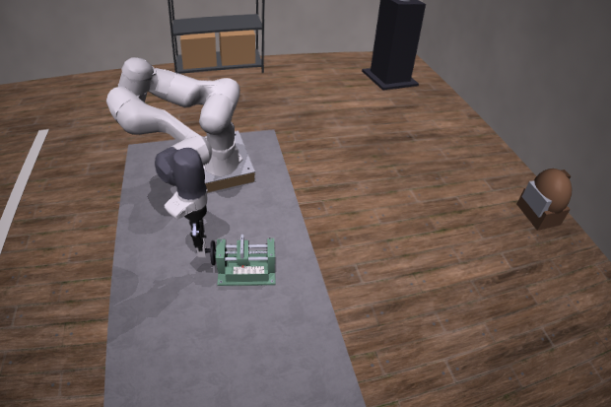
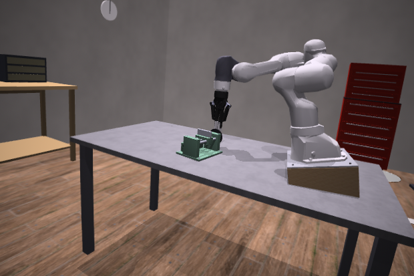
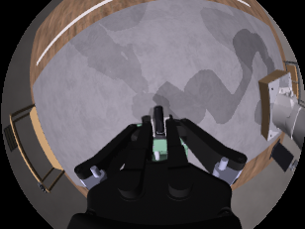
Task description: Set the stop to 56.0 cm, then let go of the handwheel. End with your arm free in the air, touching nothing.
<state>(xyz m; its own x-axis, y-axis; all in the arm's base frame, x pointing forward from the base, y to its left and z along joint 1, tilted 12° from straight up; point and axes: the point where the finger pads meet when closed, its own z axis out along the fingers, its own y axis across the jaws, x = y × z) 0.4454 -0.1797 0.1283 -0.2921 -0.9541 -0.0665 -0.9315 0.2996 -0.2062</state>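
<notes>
Now: the stop carriage 130 mm to the left of my hand, 40 mm ahead of it and 30 mm below it. The rest, counted from my hand: black handwheel (20 mm to the left, 20 mm below).
</notes>
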